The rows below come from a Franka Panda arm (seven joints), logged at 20 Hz.
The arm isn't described. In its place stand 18 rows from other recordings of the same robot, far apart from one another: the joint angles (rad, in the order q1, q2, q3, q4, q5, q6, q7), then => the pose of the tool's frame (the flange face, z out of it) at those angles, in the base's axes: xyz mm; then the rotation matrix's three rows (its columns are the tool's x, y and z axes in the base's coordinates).
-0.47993 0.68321 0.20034 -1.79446 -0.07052 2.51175 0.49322 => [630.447, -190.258, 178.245], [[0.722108, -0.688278, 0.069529], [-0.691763, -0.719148, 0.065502], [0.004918, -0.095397, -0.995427]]
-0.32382 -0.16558 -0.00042 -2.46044 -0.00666 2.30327 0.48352 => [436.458, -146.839, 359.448], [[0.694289, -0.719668, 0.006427], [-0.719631, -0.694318, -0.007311], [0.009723, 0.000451, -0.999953]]
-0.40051 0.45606 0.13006 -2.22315 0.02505 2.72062 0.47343 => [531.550, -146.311, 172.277], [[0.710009, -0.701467, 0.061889], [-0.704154, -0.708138, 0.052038], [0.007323, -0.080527, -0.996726]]
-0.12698 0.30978 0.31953 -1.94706 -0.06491 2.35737 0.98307 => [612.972, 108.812, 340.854], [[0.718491, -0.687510, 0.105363], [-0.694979, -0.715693, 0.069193], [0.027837, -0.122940, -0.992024]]
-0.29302 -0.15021 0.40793 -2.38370 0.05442 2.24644 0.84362 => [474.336, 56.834, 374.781], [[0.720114, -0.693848, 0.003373], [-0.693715, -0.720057, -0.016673], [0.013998, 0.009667, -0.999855]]
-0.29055 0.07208 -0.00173 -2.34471 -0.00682 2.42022 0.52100 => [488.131, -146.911, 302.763], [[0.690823, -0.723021, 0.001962], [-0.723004, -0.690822, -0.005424], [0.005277, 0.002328, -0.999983]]
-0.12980 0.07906 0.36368 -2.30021 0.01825 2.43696 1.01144 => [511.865, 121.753, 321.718], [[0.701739, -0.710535, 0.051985], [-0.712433, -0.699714, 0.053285], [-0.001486, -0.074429, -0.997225]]
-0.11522 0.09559 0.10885 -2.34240 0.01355 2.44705 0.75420 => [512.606, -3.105, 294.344], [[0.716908, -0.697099, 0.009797], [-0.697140, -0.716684, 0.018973], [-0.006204, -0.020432, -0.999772]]
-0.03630 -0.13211 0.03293 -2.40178 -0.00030 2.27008 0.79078 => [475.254, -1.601, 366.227], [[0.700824, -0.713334, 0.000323], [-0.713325, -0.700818, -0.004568], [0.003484, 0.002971, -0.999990]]
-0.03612 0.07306 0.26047 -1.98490 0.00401 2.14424 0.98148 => [565.882, 126.889, 437.669], [[0.723133, -0.685882, 0.081514], [-0.690028, -0.722609, 0.041201], [0.030644, -0.086041, -0.995820]]
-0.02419 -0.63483 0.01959 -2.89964 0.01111 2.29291 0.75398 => [317.937, -2.237, 349.643], [[0.717971, -0.695510, 0.028006], [-0.695708, -0.718316, -0.003511], [0.022559, -0.016963, -0.999602]]
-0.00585 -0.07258 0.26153 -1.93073 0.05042 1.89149 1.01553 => [523.627, 143.960, 519.082], [[0.714262, -0.699505, 0.022869], [-0.699822, -0.713408, 0.036036], [-0.008893, -0.041743, -0.999089]]
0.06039 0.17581 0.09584 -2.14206 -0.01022 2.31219 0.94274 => [554.980, 86.562, 322.247], [[0.710165, -0.704007, -0.006223], [-0.703960, -0.710191, 0.008341], [-0.010292, -0.001542, -0.999946]]
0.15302 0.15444 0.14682 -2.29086 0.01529 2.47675 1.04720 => [507.396, 156.928, 287.546], [[0.724046, -0.689391, 0.022298], [-0.689653, -0.723020, 0.040245], [-0.011623, -0.044517, -0.998941]]
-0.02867 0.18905 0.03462 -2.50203 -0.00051 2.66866 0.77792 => [467.469, 3.314, 209.211], [[0.716250, -0.697486, -0.022341], [-0.697548, -0.716511, 0.006152], [-0.020298, 0.011177, -0.999731]]
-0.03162 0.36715 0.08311 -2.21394 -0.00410 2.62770 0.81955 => [556.719, 29.237, 214.857], [[0.717088, -0.695435, 0.046426], [-0.696871, -0.716572, 0.029915], [0.012464, -0.053805, -0.998474]]
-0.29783 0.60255 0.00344 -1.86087 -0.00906 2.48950 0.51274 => [615.295, -186.635, 194.656], [[0.695959, -0.717682, 0.023940], [-0.717661, -0.696306, -0.010984], [0.024552, -0.009537, -0.999653]]
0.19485 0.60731 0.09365 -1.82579 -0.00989 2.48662 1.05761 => [628.595, 182.249, 206.898], [[0.711476, -0.701523, 0.040840], [-0.702582, -0.709031, 0.060450], [-0.013450, -0.071702, -0.997335]]
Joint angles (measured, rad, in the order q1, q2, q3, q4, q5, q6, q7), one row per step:
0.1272 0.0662 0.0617 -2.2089 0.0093 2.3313 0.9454
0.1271 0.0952 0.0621 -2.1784 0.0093 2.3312 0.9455
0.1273 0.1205 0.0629 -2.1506 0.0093 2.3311 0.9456
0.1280 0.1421 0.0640 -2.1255 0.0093 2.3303 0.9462
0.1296 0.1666 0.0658 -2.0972 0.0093 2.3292 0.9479
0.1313 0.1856 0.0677 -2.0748 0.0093 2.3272 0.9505
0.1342 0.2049 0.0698 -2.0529 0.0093 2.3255 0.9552
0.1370 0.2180 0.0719 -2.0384 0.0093 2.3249 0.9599
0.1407 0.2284 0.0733 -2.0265 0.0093 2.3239 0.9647
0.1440 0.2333 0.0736 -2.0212 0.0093 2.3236 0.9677
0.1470 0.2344 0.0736 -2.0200 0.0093 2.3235 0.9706
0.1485 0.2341 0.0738 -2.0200 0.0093 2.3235 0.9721
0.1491 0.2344 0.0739 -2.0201 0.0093 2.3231 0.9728
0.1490 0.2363 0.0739 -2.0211 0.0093 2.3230 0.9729
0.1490 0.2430 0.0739 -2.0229 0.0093 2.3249 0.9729
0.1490 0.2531 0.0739 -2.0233 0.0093 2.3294 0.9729
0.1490 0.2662 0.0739 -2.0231 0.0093 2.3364 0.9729
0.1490 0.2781 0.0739 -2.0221 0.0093 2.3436 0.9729
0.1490 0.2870 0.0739 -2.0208 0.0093 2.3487 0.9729
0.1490 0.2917 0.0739 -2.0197 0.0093 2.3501 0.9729
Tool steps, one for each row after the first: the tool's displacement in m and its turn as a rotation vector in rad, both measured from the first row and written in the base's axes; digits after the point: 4 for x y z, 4 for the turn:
0.0092 0.0018 -0.0024 0.0021 -0.0011 0.0000
0.0174 0.0038 -0.0043 0.0042 -0.0032 0.0008
0.0245 0.0061 -0.0054 0.0062 -0.0056 0.0018
0.0323 0.0095 -0.0070 0.0087 -0.0079 0.0032
0.0382 0.0126 -0.0082 0.0107 -0.0089 0.0039
0.0438 0.0166 -0.0099 0.0128 -0.0094 0.0039
0.0473 0.0201 -0.0113 0.0146 -0.0098 0.0039
0.0499 0.0237 -0.0122 0.0161 -0.0099 0.0040
0.0510 0.0260 -0.0128 0.0167 -0.0098 0.0045
0.0509 0.0278 -0.0129 0.0170 -0.0097 0.0046
0.0507 0.0288 -0.0128 0.0171 -0.0100 0.0048
0.0505 0.0292 -0.0130 0.0171 -0.0091 0.0048
0.0503 0.0291 -0.0146 0.0165 -0.0062 0.0046
0.0500 0.0291 -0.0192 0.0156 0.0003 0.0045
0.0503 0.0291 -0.0250 0.0150 0.0063 0.0044
0.0510 0.0293 -0.0321 0.0146 0.0123 0.0041
0.0519 0.0294 -0.0381 0.0145 0.0160 0.0039
0.0526 0.0296 -0.0424 0.0146 0.0186 0.0037
0.0530 0.0297 -0.0446 0.0144 0.0208 0.0036

